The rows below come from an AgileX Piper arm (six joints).
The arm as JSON. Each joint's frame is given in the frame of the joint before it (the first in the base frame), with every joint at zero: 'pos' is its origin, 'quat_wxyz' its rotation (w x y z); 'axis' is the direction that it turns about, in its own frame. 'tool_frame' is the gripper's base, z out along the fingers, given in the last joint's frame.
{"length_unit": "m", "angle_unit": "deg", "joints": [
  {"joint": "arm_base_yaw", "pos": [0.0, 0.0, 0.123], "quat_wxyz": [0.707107, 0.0, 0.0, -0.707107], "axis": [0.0, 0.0, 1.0]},
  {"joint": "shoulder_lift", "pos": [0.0, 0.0, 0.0], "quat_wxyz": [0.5, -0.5, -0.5, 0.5], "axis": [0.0, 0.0, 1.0]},
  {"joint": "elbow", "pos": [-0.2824, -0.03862, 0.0], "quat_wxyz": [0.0, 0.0, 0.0, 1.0], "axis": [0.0, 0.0, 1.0]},
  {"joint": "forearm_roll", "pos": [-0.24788, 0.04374, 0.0], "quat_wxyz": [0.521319, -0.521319, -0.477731, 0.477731], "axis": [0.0, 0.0, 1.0]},
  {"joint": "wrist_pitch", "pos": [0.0, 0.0, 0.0], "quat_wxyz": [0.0, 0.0, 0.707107, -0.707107], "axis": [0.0, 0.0, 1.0]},
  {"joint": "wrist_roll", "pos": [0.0, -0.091, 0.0], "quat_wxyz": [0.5, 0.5, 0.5, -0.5], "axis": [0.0, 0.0, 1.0]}
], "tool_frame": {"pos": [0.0, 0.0, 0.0], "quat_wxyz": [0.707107, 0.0, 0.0, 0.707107]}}
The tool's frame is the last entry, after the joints.
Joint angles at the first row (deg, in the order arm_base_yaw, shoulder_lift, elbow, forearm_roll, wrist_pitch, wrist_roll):
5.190, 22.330, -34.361, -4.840, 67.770, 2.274
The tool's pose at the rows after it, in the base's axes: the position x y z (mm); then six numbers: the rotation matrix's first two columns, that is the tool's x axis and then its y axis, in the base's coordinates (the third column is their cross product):
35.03 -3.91 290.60 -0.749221 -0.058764 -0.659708 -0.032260 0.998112 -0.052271
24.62 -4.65 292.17 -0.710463 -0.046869 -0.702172 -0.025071 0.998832 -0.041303
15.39 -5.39 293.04 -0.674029 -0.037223 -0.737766 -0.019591 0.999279 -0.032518
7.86 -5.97 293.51 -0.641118 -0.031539 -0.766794 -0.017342 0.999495 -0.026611
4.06 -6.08 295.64 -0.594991 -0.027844 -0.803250 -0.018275 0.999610 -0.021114
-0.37 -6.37 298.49 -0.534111 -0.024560 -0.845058 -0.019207 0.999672 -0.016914
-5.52 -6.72 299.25 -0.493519 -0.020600 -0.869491 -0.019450 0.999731 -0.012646
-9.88 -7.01 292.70 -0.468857 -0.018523 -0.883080 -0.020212 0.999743 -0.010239
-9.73 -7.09 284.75 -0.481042 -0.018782 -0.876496 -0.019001 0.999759 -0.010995
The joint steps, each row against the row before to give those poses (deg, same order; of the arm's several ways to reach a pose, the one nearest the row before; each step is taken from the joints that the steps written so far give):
-0.007, -2.982, 0.159, 0.064, 0.909, -0.008
0.014, -3.480, 0.000, 0.139, 0.181, 0.425
-0.002, -3.073, 0.000, 0.072, 0.148, 0.324
-0.005, -2.537, -0.001, 0.072, 0.013, 0.124
0.000, -1.794, 0.001, 0.110, -1.590, 0.045
0.004, -2.097, 0.000, 0.005, -2.144, 0.022
-0.002, -1.940, 0.053, 0.052, -0.839, 0.049
-0.001, -2.572, 1.449, 0.056, -0.499, 0.000
-0.004, -1.022, 1.567, -0.057, 0.254, 0.054

